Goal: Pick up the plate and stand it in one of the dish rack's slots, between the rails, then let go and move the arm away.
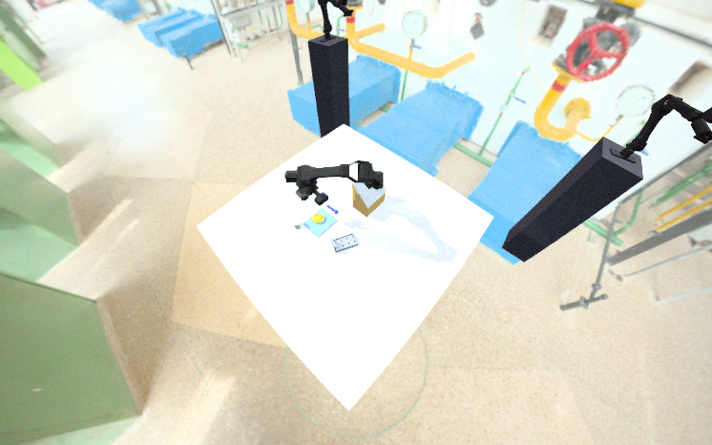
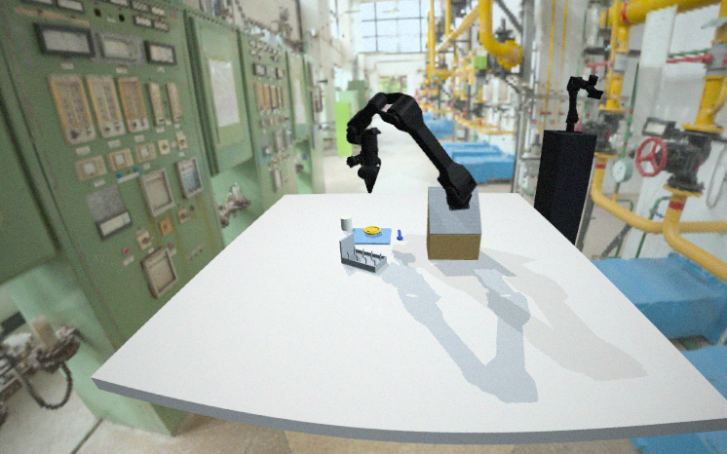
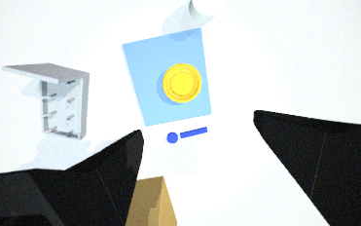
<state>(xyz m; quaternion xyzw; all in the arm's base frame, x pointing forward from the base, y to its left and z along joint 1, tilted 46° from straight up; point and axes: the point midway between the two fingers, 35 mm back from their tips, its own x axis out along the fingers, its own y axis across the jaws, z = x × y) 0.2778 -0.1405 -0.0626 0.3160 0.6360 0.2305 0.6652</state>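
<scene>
The yellow plate lies 160 mm below my gripper tip. Also, from my gripper tip: blue utensil 100 mm behind, 30 mm to the left, 170 mm below; then light blue mat 10 mm ahead, 20 mm to the left, 180 mm below; then white cup 110 mm ahead, 60 mm to the right, 150 mm below.
</scene>
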